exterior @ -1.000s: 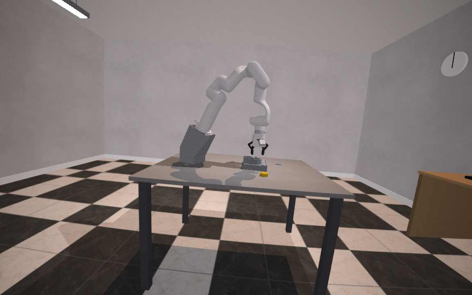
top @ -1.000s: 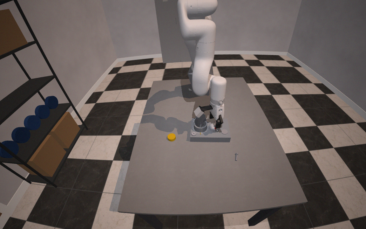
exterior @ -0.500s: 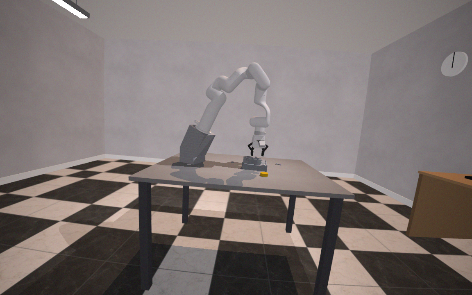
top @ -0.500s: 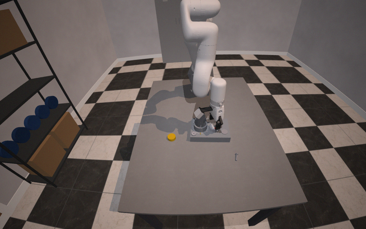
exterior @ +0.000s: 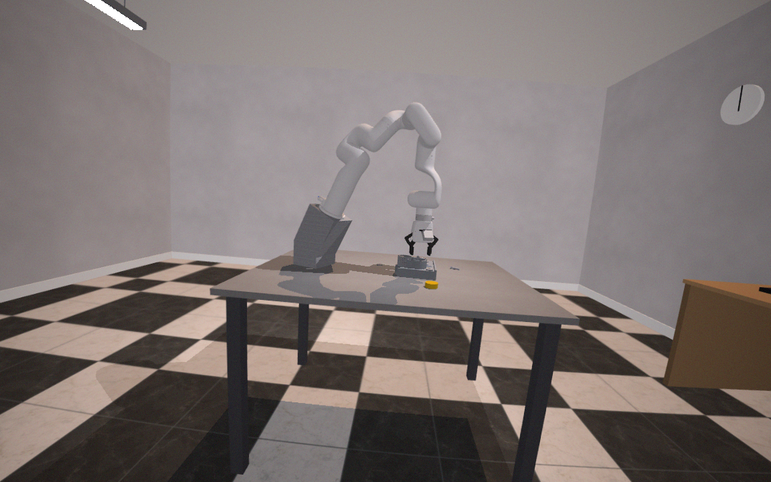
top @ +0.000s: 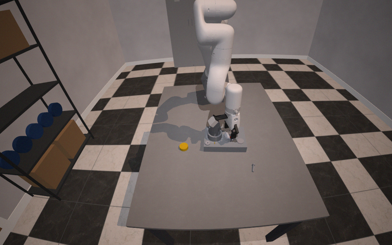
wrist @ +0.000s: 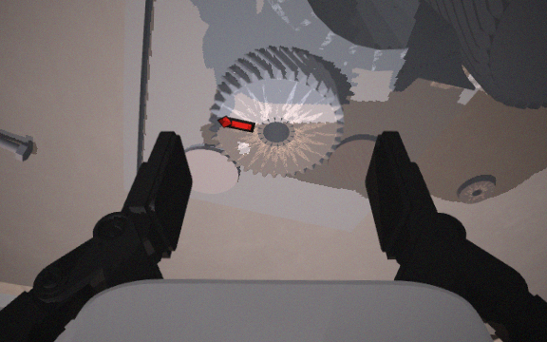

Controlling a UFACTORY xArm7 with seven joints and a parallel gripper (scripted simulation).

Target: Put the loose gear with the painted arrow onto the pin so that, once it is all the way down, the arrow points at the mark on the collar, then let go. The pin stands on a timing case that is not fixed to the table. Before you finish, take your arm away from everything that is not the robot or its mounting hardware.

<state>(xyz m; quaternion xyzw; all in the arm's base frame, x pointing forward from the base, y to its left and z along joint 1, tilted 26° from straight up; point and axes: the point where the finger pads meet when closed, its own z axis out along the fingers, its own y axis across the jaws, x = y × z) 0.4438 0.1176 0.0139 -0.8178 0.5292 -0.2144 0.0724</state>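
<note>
Now: the gear 4 cm below my hand. From my hand the other things lie so: yellow disc (7 cm ahead, 26 cm to the right, 8 cm below); then small bolt (17 cm ahead, 13 cm to the left, 8 cm below); then pale round disc (2 cm ahead, 6 cm to the left, 5 cm below).
</note>
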